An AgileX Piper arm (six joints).
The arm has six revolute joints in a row. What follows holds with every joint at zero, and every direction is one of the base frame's.
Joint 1 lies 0.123 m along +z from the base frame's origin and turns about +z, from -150 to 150 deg.
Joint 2 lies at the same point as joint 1 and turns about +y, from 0 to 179.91 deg.
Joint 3 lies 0.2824 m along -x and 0.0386 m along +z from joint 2 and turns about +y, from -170 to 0 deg.
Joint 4 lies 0.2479 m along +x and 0.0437 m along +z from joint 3 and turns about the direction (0.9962, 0, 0.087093), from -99.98 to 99.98 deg.
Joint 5 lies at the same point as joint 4 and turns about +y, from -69.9 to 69.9 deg.
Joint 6 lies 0.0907 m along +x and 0.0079 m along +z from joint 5 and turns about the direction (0.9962, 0, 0.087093), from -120 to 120 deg.
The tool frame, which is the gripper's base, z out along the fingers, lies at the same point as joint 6; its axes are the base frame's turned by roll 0, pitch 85 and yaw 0 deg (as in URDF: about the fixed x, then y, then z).
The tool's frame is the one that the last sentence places.
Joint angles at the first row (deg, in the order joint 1, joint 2, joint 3, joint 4, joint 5, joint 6):
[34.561 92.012 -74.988 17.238 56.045 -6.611]
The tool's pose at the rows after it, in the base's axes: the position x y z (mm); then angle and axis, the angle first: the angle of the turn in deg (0 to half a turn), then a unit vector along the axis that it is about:
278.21, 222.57, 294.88, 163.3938, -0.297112, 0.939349, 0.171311
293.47, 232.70, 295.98, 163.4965, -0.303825, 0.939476, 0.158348
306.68, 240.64, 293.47, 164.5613, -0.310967, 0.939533, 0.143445
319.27, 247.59, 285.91, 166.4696, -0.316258, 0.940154, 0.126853
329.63, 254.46, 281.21, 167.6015, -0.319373, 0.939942, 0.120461
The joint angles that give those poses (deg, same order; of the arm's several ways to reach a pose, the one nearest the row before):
[35.306 96.716 -81.695 15.546 58.664 -5.415]
[35.526 100.627 -87.299 13.724 60.795 -4.826]
[35.604 104.372 -92.229 12.123 63.472 -4.598]
[35.605 108.303 -96.612 10.662 66.290 -4.415]
[35.605 111.563 -100.672 10.192 68.387 -4.381]

